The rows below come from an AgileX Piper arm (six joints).
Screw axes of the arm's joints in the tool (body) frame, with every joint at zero. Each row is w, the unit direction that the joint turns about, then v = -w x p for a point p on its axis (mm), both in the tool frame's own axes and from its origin. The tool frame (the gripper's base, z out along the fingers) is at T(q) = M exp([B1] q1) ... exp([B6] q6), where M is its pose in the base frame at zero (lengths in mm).
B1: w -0.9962 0 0.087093 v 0 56.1 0
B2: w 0 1 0 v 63.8 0 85
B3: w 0 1 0 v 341.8 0 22
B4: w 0 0 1 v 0 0 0
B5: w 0 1 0 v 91 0 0
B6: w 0 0 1 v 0 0 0
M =
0.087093 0 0.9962 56.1
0 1 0 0
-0.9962 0 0.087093 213.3
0 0 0 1
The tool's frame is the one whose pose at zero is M.
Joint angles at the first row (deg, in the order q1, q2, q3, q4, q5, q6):
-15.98 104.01 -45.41 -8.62 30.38 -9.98
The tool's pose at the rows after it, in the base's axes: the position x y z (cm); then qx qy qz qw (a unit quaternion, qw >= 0):
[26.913, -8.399, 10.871, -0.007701, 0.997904, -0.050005, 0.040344]
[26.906, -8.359, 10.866, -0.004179, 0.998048, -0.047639, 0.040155]
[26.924, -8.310, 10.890, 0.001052, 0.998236, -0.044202, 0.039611]
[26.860, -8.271, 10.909, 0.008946, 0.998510, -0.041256, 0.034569]
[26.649, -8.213, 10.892, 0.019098, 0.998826, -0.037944, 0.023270]
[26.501, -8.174, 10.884, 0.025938, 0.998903, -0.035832, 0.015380]
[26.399, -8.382, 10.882, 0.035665, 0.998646, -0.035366, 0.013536]
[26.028, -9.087, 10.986, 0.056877, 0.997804, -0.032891, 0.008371]
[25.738, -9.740, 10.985, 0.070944, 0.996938, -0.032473, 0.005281]
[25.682, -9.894, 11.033, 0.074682, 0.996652, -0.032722, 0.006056]
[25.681, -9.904, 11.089, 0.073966, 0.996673, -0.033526, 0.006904]
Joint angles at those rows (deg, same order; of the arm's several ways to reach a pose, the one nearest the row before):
-15.98 104.01 -45.41 -8.24 30.59 -9.98
-15.98 104.01 -45.41 -7.76 30.67 -9.98
-15.98 104.01 -45.52 -7.06 30.93 -9.98
-15.98 104.01 -45.62 -6.67 31.69 -9.43
-15.98 104.01 -45.62 -6.45 33.07 -8.49
-15.98 104.01 -45.62 -6.32 34.03 -7.85
-16.45 104.01 -45.62 -6.30 34.25 -7.23
-18.12 103.78 -45.62 -5.92 35.08 -6.81
-19.60 103.78 -45.62 -5.92 35.40 -6.67
-19.94 103.68 -45.62 -5.92 35.40 -6.59
-19.94 103.56 -45.62 -6.02 35.40 -6.59

